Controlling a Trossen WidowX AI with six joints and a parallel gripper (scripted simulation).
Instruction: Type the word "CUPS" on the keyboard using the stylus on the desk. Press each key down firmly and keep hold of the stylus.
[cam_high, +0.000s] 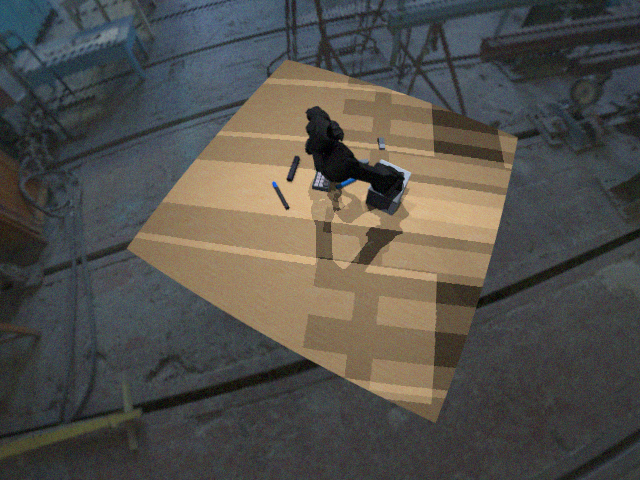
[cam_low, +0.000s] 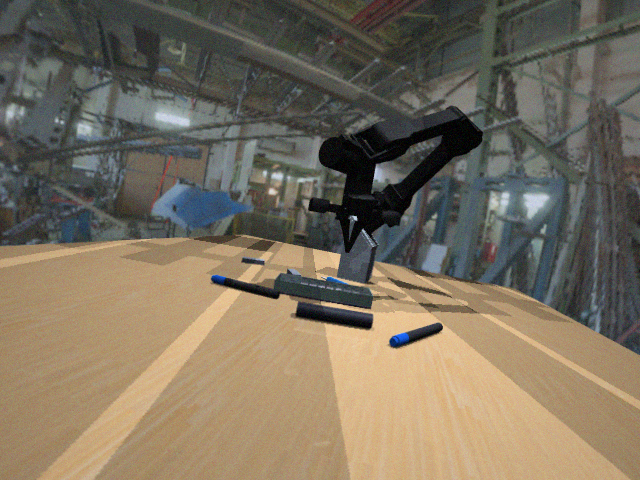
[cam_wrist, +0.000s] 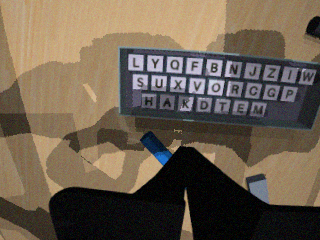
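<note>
Now: gripper tip 90 mm past the blue stylus, 30 mm to the left of it and 90 mm above it. The rest, counted from my gripper tip: stylus tip: 110 mm behind, 50 mm to the right, 90 mm below.
</note>
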